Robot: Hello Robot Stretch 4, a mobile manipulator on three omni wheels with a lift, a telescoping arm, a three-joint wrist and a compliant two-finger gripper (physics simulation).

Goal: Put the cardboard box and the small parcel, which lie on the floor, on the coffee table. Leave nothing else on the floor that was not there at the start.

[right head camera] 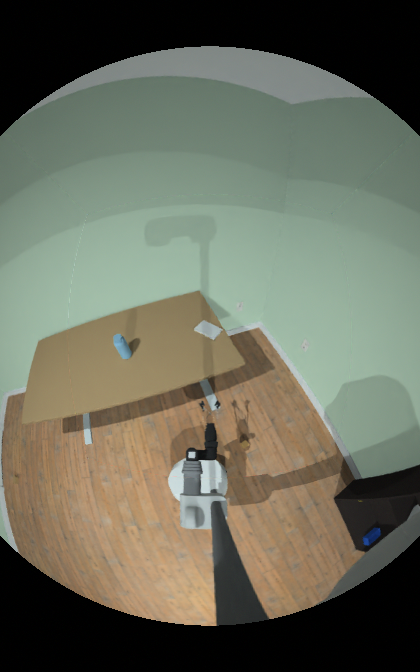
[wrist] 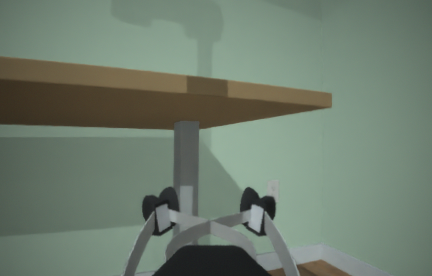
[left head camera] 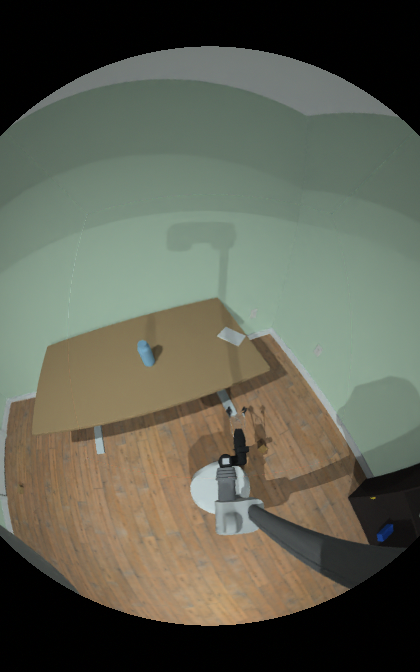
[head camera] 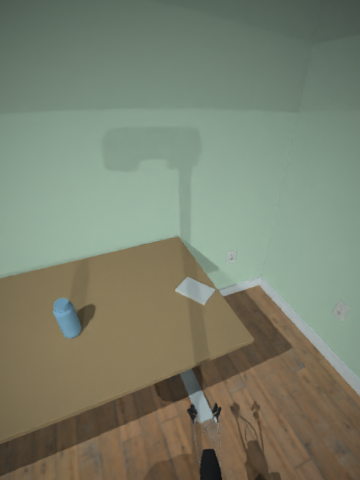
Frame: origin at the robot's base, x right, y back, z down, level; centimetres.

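Seen in the pictures: gripper, fingertip midpoint: (wrist: 209,202) (head camera: 203,403).
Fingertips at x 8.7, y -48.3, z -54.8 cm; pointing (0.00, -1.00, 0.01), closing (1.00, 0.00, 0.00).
Offsets run from my fingertips to a thing's middle. "spot": to the spot under its first point.
My gripper (head camera: 204,413) (left head camera: 236,411) (right head camera: 210,405) (wrist: 209,202) is open and empty, in front of the desk's near right edge and below its top. A small tan parcel-like thing (left head camera: 262,449) (right head camera: 244,444) lies on the floor in my arm's shadow, right of the wrist in both side head views. Another tiny brownish thing (left head camera: 21,486) (right head camera: 16,476) lies on the floor at the far left, near the wall. Both are too small to tell which is the cardboard box and which the parcel. The coffee table does not show in these views.
A brown-topped desk (head camera: 125,350) (left head camera: 100,390) (right head camera: 90,385) (wrist: 100,77) stands ahead, bearing a blue bottle {dz -22.8, dx -49.7, dy -21.4 cm} (head camera: 67,318) (left head camera: 146,353) (right head camera: 122,347) and a white flat item {dz -15.0, dx -0.2, dy -41.5 cm} (head camera: 195,290) (left head camera: 231,336) (right head camera: 208,329). A grey desk leg {spot: dz -2.9, dx -5.9, dy -42.5 cm} (wrist: 186,155) is ahead. A dark shelf (left head camera: 361,506) (right head camera: 346,510) stands right.
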